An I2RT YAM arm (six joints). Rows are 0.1 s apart.
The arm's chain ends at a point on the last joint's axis. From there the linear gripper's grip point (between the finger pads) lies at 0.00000 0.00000 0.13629 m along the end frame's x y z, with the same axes.
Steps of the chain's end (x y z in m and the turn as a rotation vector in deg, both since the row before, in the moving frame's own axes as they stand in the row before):
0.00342 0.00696 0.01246 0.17 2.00 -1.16
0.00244 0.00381 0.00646 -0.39 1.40 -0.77
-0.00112 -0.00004 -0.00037 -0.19 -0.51 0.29
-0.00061 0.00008 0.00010 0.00 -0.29 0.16
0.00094 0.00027 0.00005 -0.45 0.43 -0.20
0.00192 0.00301 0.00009 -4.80 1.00 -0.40
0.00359 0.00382 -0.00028 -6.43 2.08 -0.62
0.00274 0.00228 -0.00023 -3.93 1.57 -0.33
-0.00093 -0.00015 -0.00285 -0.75 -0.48 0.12
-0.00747 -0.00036 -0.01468 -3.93 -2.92 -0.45
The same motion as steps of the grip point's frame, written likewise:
0.00817 0.00651 0.01238 0.17 2.00 -1.16
0.00578 0.00472 0.00642 -0.39 1.40 -0.77
-0.00233 0.00041 -0.00038 -0.19 -0.51 0.29
-0.00130 0.00008 0.00010 0.00 -0.29 0.16
0.00196 0.00134 0.00004 -0.45 0.43 -0.20
0.00434 0.01441 -0.00041 -4.80 1.00 -0.40
0.00861 0.01905 -0.00123 -6.43 2.08 -0.62
0.00650 0.01161 -0.00060 -3.93 1.57 -0.33
-0.00207 0.00163 -0.00287 -0.75 -0.48 0.12
-0.01437 0.00900 -0.01518 -3.93 -2.92 -0.45

